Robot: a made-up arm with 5 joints.
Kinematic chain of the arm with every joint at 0, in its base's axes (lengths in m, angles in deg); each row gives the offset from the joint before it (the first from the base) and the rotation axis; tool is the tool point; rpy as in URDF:
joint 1: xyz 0 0 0.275 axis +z
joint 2: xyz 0 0 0 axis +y
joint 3: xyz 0.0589 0 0.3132 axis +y
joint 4: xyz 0.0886 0 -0.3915 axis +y
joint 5: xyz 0.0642 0 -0.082 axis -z
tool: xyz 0 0 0 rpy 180 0 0
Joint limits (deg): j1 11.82..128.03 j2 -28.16..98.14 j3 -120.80..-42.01 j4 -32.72..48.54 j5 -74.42..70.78
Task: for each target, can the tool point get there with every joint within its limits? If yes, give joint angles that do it. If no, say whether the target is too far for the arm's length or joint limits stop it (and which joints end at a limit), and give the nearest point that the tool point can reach.
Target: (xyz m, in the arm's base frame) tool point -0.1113 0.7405 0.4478
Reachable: yes | joints 98.55 42.02 -111.28 -2.53 -30.47
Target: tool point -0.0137 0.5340 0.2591
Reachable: yes | joints 91.47 14.27 -51.20 10.69 -15.70
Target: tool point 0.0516 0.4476 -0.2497
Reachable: yes | joints 83.42 86.61 -86.30 10.33 44.05
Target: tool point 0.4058 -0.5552 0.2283
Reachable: no: joint limits stop it (at a limit: joint 1, joint 3, joint 4) | nearest point 0.4262 0.0892 0.2033 | short by 0.645 m
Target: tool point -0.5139 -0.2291 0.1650
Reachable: no: joint limits stop it (at a limit: joint 2, joint 3, joint 4) | nearest point -0.0635 -0.0283 -0.1607 | short by 0.591 m
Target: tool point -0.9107 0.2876 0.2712
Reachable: no: too far | nearest point -0.4852 0.6204 0.2712 | short by 0.540 m
